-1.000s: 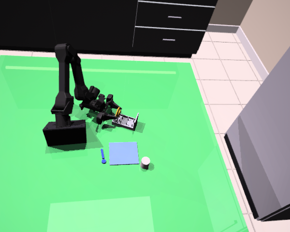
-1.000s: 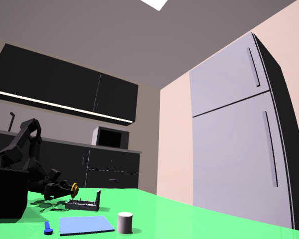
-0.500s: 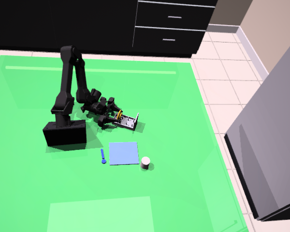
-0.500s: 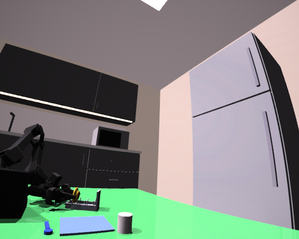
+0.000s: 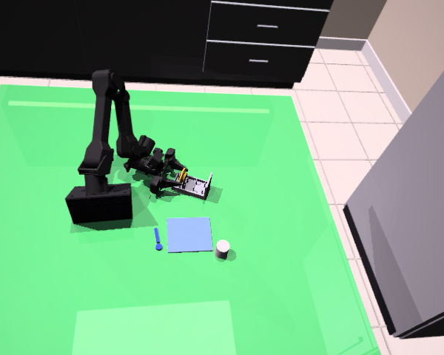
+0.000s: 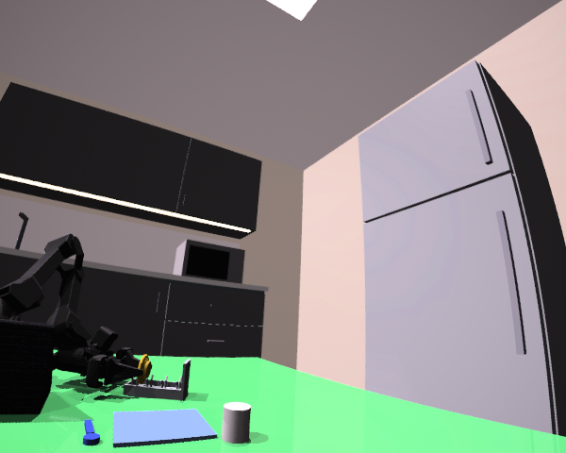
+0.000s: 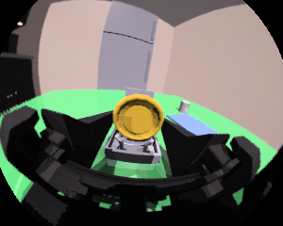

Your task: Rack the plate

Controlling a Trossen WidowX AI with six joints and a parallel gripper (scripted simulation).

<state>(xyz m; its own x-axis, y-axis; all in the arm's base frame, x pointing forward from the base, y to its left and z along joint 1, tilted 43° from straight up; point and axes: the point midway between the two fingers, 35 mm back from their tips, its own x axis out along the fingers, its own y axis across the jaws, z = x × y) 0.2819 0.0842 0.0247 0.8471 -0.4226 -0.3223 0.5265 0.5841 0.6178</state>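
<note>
Now: the yellow plate 1 cm behind my gripper tip. Also, from my gripper tip: light blue mat: 21 cm to the right, 5 cm below, 3 cm behind; then blue spoon: 21 cm to the right, 14 cm behind, 5 cm below; then grey dish rack: 3 cm below, 2 cm ahead, 1 cm to the right.
</note>
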